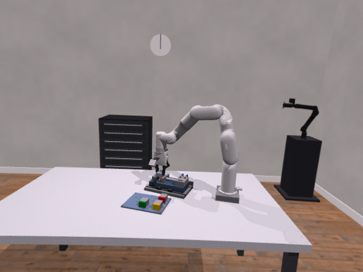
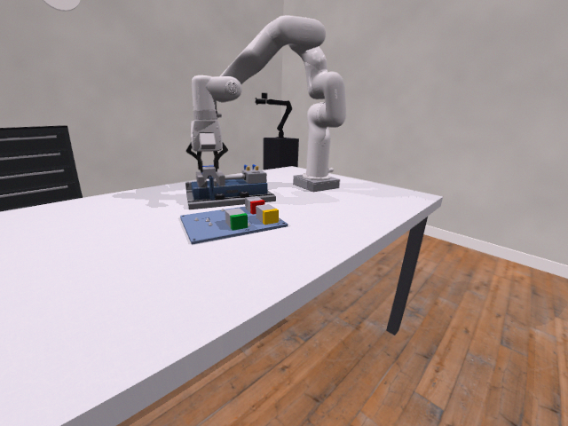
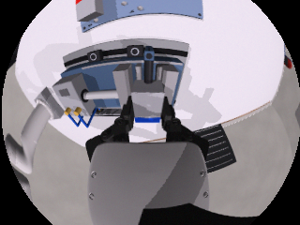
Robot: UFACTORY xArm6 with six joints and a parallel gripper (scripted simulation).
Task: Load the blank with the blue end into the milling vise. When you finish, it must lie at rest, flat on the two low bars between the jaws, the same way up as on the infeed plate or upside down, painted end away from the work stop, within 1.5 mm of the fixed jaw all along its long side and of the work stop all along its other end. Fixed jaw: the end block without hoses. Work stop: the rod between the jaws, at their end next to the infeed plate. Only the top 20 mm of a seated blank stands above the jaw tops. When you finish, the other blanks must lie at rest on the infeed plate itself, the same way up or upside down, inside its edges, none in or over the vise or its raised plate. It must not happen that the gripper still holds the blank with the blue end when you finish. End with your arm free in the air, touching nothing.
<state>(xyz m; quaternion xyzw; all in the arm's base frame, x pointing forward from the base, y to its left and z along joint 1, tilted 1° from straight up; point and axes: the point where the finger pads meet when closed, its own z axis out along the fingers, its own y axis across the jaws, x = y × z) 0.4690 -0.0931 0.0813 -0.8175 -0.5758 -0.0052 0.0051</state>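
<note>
My gripper is now 2 cm above the blue-ended blank. The rest, counted from my hand: hose block: 16 cm behind, 6 cm to the left, 5 cm below; then milling vise: 8 cm below, 7 cm behind, 2 cm to the left; then fixed jaw: 5 cm below, 3 cm ahead, 1 cm to the right.
</note>
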